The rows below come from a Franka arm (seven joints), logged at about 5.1 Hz.
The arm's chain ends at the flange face. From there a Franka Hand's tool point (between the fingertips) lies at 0.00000 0.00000 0.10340 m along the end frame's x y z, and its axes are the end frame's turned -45 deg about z.
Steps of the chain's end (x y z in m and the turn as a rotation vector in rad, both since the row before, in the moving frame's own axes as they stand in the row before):
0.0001, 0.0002, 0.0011, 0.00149, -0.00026, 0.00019
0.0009, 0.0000, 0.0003, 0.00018, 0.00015, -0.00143
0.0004, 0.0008, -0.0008, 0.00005, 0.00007, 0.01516
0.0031, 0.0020, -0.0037, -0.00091, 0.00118, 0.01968
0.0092, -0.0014, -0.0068, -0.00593, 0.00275, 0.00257
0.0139, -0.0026, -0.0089, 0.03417, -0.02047, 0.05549
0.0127, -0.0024, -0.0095, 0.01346, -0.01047, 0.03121
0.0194, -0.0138, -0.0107, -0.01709, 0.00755, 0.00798
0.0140, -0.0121, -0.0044, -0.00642, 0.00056, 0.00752
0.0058, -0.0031, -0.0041, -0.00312, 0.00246, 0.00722
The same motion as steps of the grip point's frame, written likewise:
0.0000, 0.0001, 0.0011, 0.00124, 0.00087, 0.00019
0.0007, 0.0006, 0.0003, 0.00002, 0.00023, -0.00143
-0.0003, 0.0009, -0.0008, -0.00001, 0.00008, 0.01516
0.0008, 0.0038, -0.0037, -0.00148, 0.00019, 0.01968
0.0073, 0.0061, -0.0068, -0.00614, -0.00225, 0.00257
0.0128, 0.0040, -0.0090, 0.03864, 0.00969, 0.05549
0.0109, 0.0055, -0.0095, 0.01692, 0.00211, 0.03121
0.0228, 0.0058, -0.0107, -0.01742, -0.00675, 0.00798
0.0180, 0.0019, -0.0044, -0.00494, -0.00414, 0.00752
0.0062, 0.0023, -0.0041, -0.00395, -0.00047, 0.00722

